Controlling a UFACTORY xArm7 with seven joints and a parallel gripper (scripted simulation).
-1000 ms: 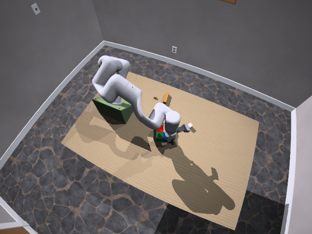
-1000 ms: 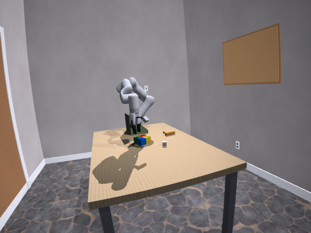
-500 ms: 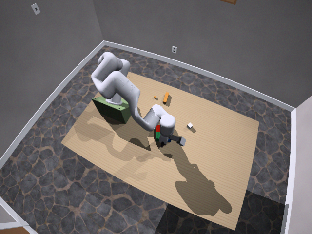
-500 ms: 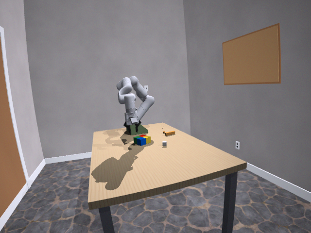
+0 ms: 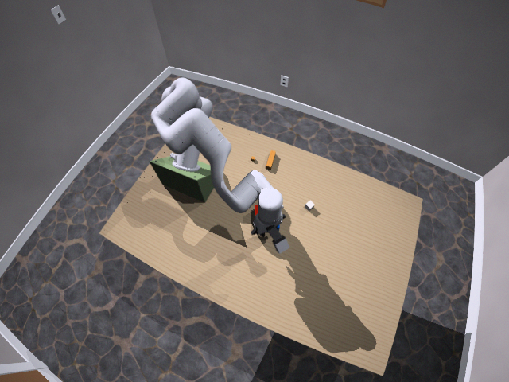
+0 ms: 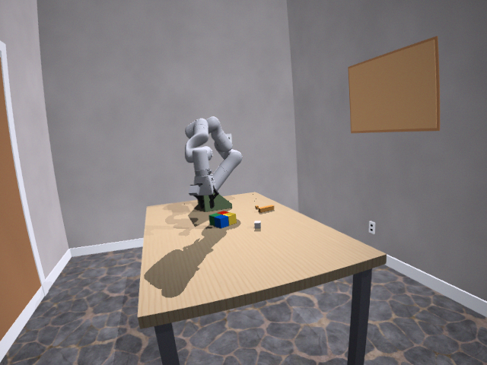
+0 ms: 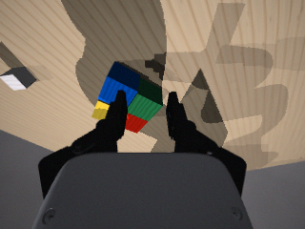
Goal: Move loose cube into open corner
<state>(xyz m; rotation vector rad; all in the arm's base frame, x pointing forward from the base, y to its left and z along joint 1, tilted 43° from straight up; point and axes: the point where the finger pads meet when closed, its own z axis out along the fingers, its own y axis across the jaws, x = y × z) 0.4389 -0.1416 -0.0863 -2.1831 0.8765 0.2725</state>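
The blue cube is 10 cm below my hand and 7 cm to the left of it. Round my hand: small white cube (21 cm to the left, 14 cm ahead, 11 cm below); then yellow cube (12 cm to the left, 10 cm below, 1 cm behind); then green cube (10 cm below, 5 cm to the left, 5 cm behind).
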